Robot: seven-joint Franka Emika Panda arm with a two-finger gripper.
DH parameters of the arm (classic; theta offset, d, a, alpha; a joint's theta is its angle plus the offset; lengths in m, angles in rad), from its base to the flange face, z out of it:
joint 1: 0 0.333 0 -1.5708
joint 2: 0 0 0 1.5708
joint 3: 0 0.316 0.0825 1.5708
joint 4: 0 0 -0.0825 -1.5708
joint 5: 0 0.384 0 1.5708
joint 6: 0 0 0.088 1.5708
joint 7: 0 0.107 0 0
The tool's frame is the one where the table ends.
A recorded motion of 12 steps. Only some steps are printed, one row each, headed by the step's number.
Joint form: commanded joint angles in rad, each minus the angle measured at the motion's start. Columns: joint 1, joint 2, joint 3, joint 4, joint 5, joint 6, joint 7.
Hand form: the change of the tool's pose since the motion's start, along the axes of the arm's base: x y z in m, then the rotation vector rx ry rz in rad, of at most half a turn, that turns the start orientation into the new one. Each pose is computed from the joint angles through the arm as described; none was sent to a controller.
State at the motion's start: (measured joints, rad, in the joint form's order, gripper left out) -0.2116 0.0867 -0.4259 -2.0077 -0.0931 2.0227 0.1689
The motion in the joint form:
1: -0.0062 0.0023 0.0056 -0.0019 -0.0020 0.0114 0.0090
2: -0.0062 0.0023 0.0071 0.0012 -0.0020 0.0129 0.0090
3: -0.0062 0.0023 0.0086 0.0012 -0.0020 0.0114 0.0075
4: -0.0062 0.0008 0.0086 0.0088 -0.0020 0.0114 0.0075
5: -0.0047 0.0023 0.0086 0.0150 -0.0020 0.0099 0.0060
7: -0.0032 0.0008 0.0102 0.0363 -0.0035 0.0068 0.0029
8: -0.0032 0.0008 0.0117 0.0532 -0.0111 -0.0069 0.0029
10: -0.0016 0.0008 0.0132 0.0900 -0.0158 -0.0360 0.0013
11: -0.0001 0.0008 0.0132 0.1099 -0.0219 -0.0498 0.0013
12: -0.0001 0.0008 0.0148 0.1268 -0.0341 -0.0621 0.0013
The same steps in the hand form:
1: 0.0006 -0.0008 -0.0012 -0.0066 -0.0052 -0.0073
2: 0.0019 -0.0006 0.0003 -0.0092 -0.0090 -0.0055
3: 0.0023 0.0001 0.0001 -0.0080 -0.0077 -0.0027
4: 0.0036 -0.0008 0.0044 -0.0128 -0.0153 -0.0024
5: 0.0053 -0.0008 0.0063 -0.0152 -0.0175 0.0006
7: 0.0098 -0.0017 0.0167 -0.0269 -0.0326 0.0079
8: 0.0118 -0.0026 0.0234 -0.0346 -0.0309 0.0118
10: 0.0161 -0.0037 0.0381 -0.0434 -0.0339 0.0161
11: 0.0183 -0.0046 0.0464 -0.0520 -0.0353 0.0190
12: 0.0199 -0.0054 0.0534 -0.0640 -0.0322 0.0244

